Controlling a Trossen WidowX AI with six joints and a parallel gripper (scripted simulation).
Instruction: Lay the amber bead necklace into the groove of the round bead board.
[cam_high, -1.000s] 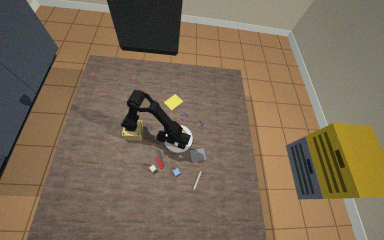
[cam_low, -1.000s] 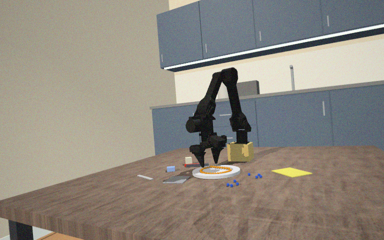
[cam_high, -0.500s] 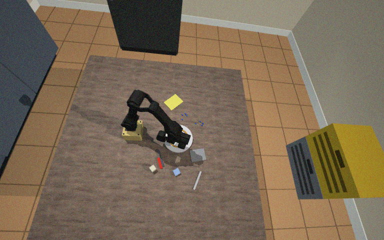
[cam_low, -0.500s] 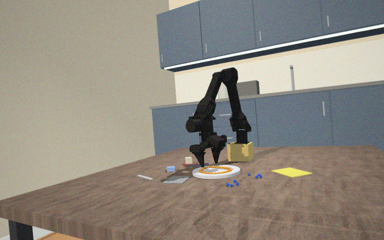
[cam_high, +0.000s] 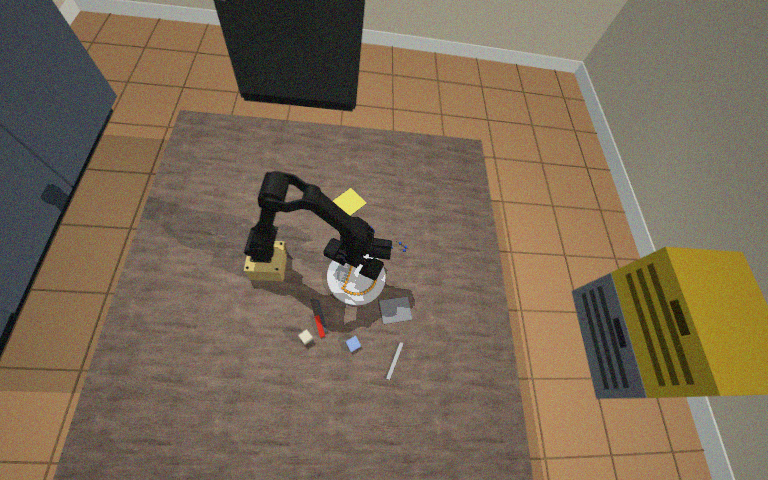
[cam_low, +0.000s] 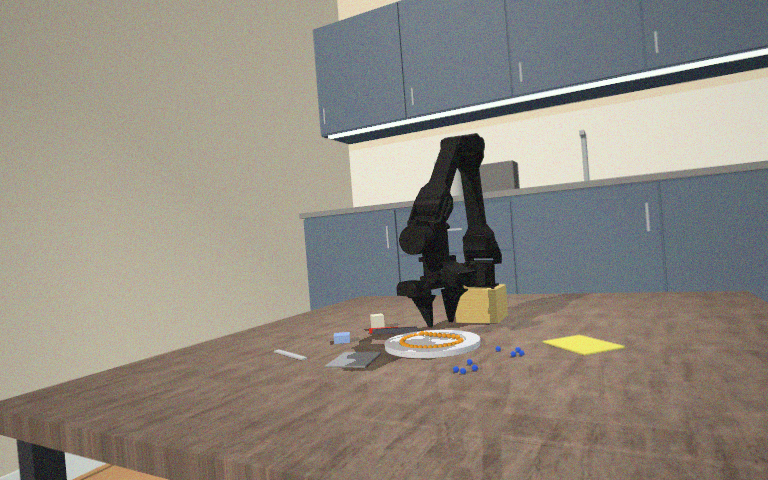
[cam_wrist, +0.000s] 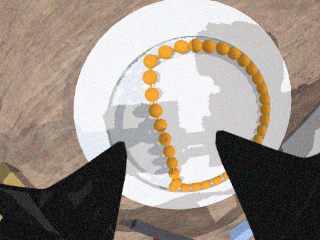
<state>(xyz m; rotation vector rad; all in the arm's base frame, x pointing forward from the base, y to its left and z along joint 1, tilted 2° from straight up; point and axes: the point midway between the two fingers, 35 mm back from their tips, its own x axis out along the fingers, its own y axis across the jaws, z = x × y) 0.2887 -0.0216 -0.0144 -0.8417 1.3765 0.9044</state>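
The red stick lies 17 cm to the right of my gripper tip, 9 cm behind it and 4 cm below it. The rest, counted from my gripper tip: cream cube (22 cm to the right, 14 cm behind, 2 cm below); light blue cube (24 cm to the right, 3 cm below, 1 cm ahead); grey square tile (15 cm ahead, 13 cm to the right, 4 cm below).
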